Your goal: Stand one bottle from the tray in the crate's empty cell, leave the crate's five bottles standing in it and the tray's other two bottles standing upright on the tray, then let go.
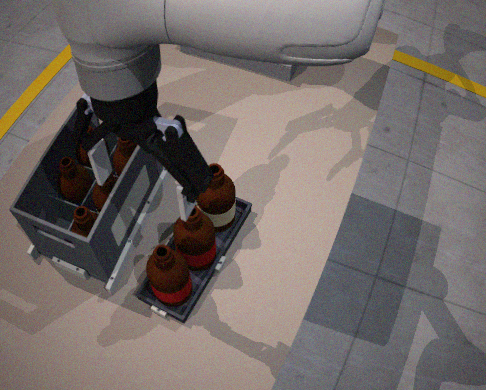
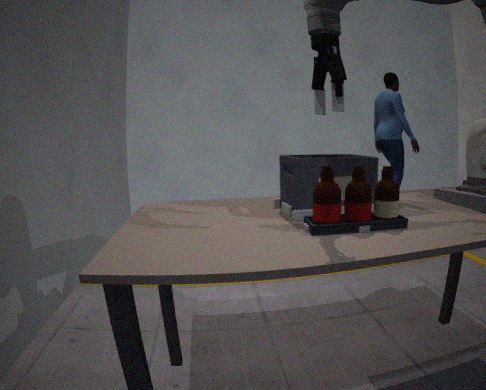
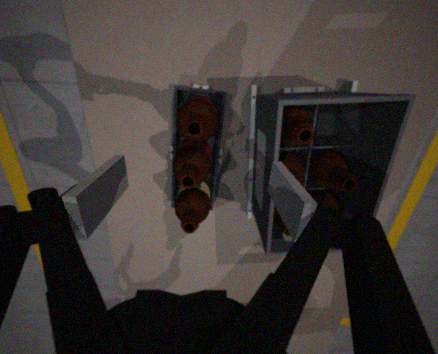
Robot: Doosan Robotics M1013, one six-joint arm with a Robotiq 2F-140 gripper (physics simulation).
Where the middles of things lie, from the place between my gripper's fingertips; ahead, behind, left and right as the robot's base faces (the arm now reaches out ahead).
Now: the brown red-labelled bottle [image 1: 167, 270] 210 mm below my hand, 20 mm to the left of it and 10 mm ahead of it. From my hand the other things lie so: cream-labelled bottle [image 1: 218, 202] (210 mm below, 170 mm behind, 20 mm to the left); light crate rail [image 1: 123, 260] (280 mm below, 110 mm to the right, 80 mm behind).
